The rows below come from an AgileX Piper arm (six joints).
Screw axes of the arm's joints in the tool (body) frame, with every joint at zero. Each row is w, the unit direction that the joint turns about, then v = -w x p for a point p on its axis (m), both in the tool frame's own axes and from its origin. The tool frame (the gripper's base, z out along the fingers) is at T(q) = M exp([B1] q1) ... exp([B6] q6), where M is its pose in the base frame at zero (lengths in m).
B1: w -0.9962 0 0.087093 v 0 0.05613 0
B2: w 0 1 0 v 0.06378 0 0.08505
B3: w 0 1 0 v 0.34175 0 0.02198
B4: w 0 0 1 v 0 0 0
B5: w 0 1 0 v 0.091 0 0
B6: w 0 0 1 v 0 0 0
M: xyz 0.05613 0 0.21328 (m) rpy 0 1.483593 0 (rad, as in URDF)
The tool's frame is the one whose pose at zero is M.
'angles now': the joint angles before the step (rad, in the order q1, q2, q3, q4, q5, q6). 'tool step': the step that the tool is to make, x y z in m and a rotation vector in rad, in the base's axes. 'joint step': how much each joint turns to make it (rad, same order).
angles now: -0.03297, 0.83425, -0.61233, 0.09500, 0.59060, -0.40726
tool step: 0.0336, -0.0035, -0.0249, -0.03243, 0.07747, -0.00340
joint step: 0.00021, 0.17983, -0.00003, -0.03915, -0.10398, 0.00679
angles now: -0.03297, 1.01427, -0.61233, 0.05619, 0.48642, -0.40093
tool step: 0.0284, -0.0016, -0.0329, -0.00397, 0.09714, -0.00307
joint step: 0.00007, 0.18408, 0.00016, -0.00776, -0.08746, 0.00267
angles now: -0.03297, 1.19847, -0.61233, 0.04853, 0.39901, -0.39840
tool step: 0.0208, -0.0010, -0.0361, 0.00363, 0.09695, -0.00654
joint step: 0.00001, 0.17338, 0.00006, -0.00001, -0.07659, 0.00427
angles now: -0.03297, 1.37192, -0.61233, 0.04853, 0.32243, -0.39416
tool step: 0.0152, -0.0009, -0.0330, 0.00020, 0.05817, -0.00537
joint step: -0.00005, 0.15027, -0.00068, 0.00016, -0.09158, 0.00228
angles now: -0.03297, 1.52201, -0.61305, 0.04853, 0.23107, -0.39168
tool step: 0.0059, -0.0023, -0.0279, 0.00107, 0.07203, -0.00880
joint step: -0.00729, 0.11423, -0.00009, -0.00048, -0.04218, 0.00067
